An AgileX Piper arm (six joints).
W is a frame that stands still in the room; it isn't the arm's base.
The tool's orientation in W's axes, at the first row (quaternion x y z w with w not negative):
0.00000, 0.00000, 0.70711, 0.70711
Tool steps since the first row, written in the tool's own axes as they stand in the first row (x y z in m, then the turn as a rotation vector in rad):
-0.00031, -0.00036, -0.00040, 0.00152, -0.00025, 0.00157
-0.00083, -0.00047, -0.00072, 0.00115, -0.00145, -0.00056
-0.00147, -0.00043, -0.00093, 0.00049, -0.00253, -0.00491
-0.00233, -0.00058, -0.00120, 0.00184, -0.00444, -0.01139
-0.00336, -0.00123, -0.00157, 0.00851, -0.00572, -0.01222
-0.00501, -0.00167, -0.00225, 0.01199, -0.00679, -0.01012
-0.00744, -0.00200, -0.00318, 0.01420, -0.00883, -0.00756
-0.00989, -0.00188, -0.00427, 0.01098, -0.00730, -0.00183
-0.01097, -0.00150, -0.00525, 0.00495, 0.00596, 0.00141
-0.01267, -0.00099, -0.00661, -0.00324, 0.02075, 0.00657
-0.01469, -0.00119, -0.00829, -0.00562, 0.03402, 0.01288
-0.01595, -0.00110, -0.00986, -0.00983, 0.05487, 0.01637
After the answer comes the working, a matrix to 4 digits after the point.
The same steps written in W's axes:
0.00036, -0.00031, -0.00040, 0.00025, 0.00152, 0.00157
0.00047, -0.00083, -0.00072, 0.00145, 0.00115, -0.00056
0.00043, -0.00147, -0.00093, 0.00253, 0.00049, -0.00491
0.00058, -0.00233, -0.00120, 0.00444, 0.00184, -0.01139
0.00123, -0.00336, -0.00157, 0.00572, 0.00851, -0.01222
0.00167, -0.00501, -0.00225, 0.00679, 0.01199, -0.01012
0.00200, -0.00744, -0.00318, 0.00883, 0.01420, -0.00756
0.00188, -0.00989, -0.00427, 0.00730, 0.01098, -0.00183
0.00150, -0.01097, -0.00525, -0.00596, 0.00495, 0.00141
0.00099, -0.01267, -0.00661, -0.02075, -0.00324, 0.00657
0.00119, -0.01469, -0.00829, -0.03402, -0.00562, 0.01288
0.00110, -0.01595, -0.00986, -0.05487, -0.00983, 0.01637

The tool's axes in the first row as the columns of a matrix, in W's axes (rounded; the answer above uses it unrounded):
0.0000, -1.0000, 0.0000
1.0000, 0.0000, 0.0000
0.0000, 0.0000, 1.0000

